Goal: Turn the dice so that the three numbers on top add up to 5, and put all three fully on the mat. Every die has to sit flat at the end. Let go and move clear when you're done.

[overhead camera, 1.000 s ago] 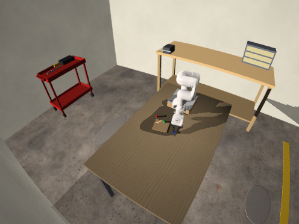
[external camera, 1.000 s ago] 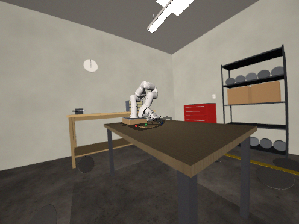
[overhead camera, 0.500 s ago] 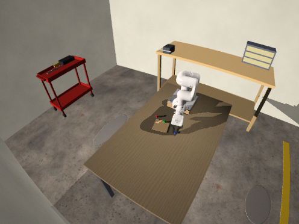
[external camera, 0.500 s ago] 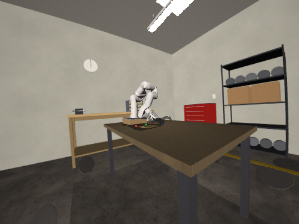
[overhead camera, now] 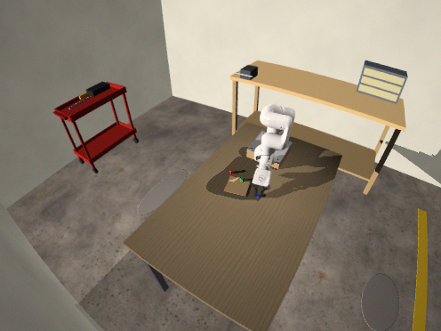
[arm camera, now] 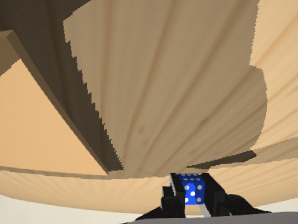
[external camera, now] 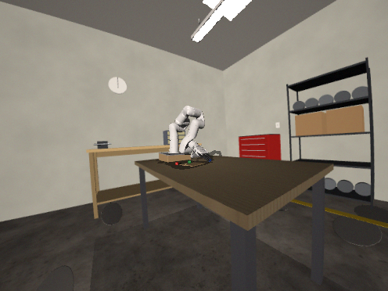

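My gripper is now 1 cm short of the blue die and 1 cm above it. The rest, counted from my hand: tan mat: 15 cm to the right, 4 cm behind, 2 cm below; red die: 23 cm to the right, 13 cm behind, 2 cm below; green die: 14 cm to the right, 9 cm behind, 1 cm below.
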